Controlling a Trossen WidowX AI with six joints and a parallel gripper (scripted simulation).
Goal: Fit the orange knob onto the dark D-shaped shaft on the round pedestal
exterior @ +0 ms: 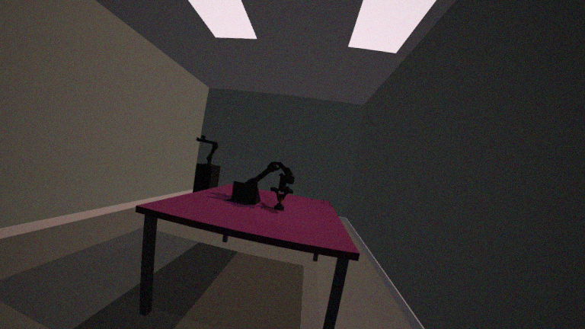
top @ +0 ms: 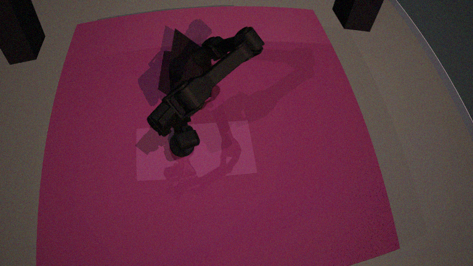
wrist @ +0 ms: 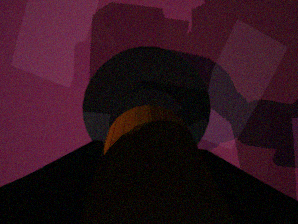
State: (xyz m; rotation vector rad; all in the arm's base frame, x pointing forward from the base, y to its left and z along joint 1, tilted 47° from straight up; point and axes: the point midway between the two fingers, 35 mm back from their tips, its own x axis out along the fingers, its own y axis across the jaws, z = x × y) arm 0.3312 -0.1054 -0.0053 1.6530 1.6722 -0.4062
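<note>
Right now the orange knob is 20 mm above my gripper tip. Round my gripper tip: dark round pedestal (40 mm below).
</note>
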